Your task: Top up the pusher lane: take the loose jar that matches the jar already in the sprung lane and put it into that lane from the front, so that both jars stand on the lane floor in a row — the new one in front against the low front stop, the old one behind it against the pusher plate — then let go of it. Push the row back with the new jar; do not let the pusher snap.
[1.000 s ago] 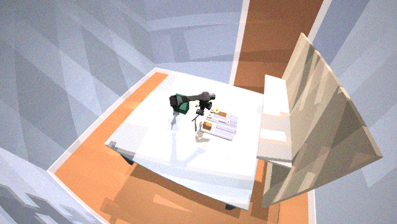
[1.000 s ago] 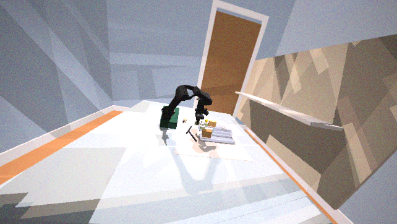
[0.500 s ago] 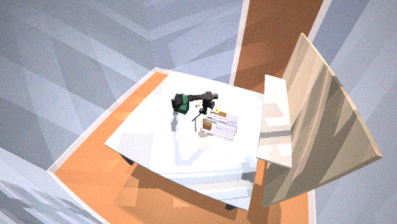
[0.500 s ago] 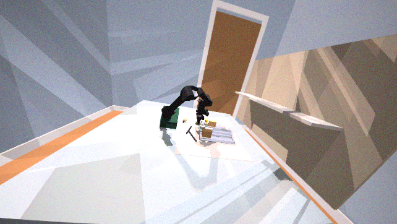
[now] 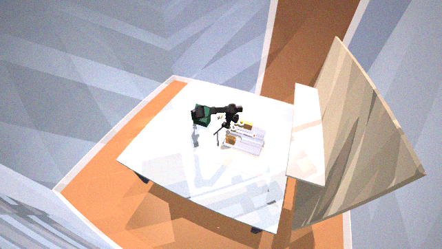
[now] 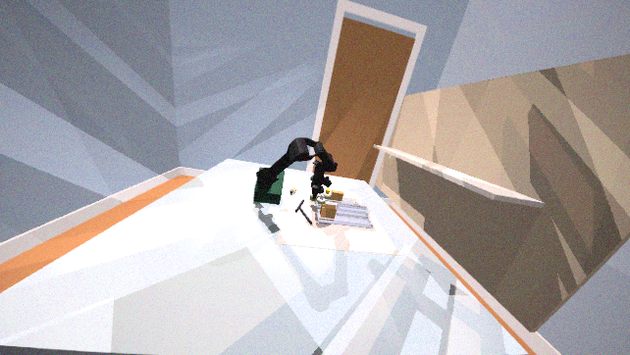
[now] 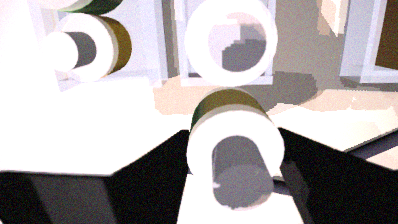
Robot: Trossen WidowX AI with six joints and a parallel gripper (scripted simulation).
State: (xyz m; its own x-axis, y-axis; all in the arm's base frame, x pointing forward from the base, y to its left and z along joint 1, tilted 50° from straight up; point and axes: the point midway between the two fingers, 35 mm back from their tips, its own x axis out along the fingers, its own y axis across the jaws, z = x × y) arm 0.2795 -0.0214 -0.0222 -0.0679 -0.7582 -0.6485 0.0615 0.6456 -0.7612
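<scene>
My gripper tip is now 50 mm short of the grey-lidded jar, 80 mm to the right of it and 20 mm above it. From my gripper tip the other things lie so: lane rack (200 mm ahead, 30 mm to the right, 30 mm below).
</scene>
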